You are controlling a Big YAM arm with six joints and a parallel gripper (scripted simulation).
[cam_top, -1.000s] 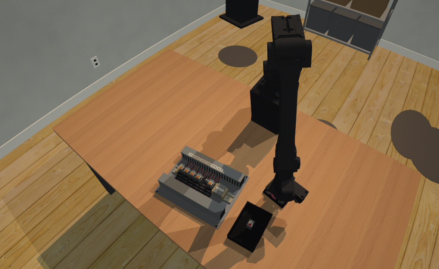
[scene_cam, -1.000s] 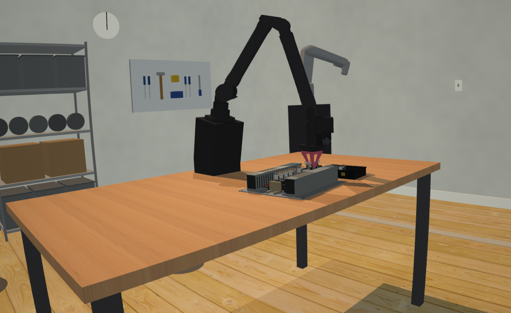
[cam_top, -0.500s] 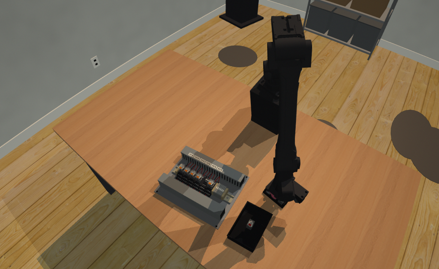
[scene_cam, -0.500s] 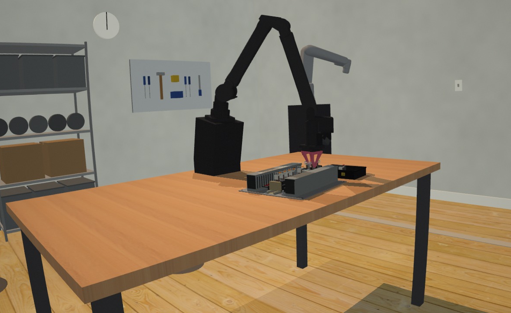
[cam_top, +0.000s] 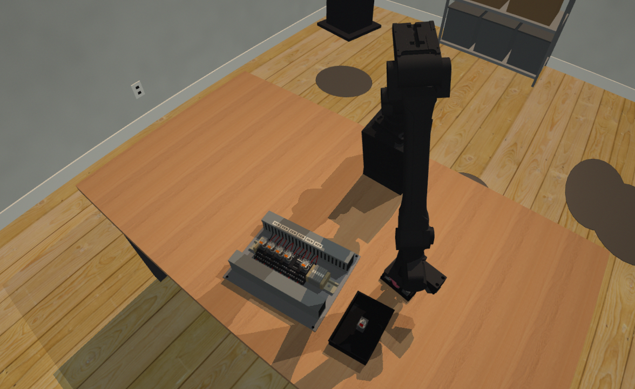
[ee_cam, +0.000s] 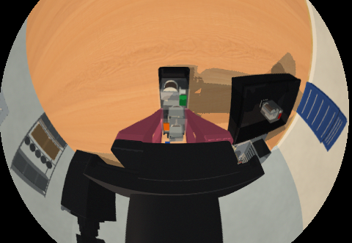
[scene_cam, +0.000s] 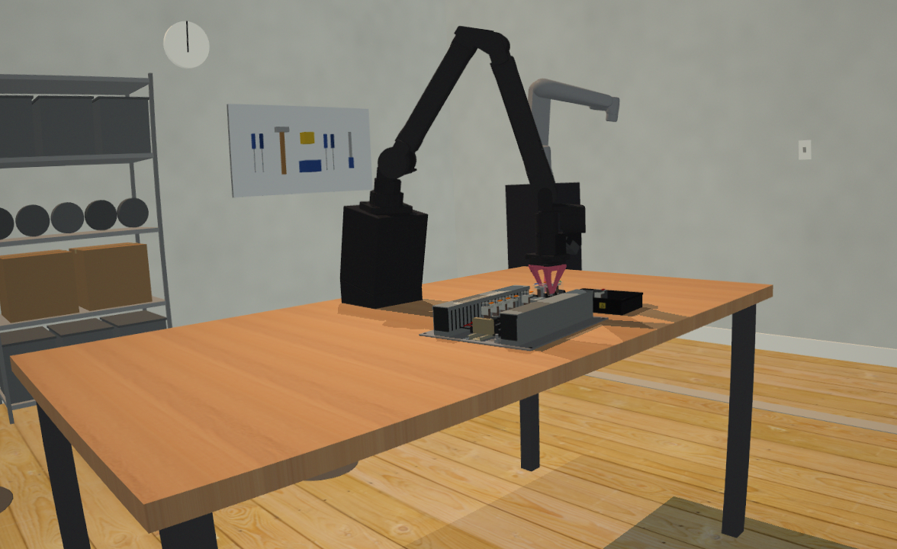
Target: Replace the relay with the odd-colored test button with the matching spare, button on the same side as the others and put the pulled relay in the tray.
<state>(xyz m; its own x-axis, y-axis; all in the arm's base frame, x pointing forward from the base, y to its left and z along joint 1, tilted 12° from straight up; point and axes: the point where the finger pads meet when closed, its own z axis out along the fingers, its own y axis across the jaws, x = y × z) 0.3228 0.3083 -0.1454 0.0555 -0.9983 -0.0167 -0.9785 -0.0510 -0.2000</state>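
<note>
Now: the black spare holder 20 mm below my hand. From my hand the other things lie so: blue-button relay (30 mm to the right); black tray (170 mm ahead, 20 mm to the left, 10 mm below); green-button relay (30 mm to the left).
</note>
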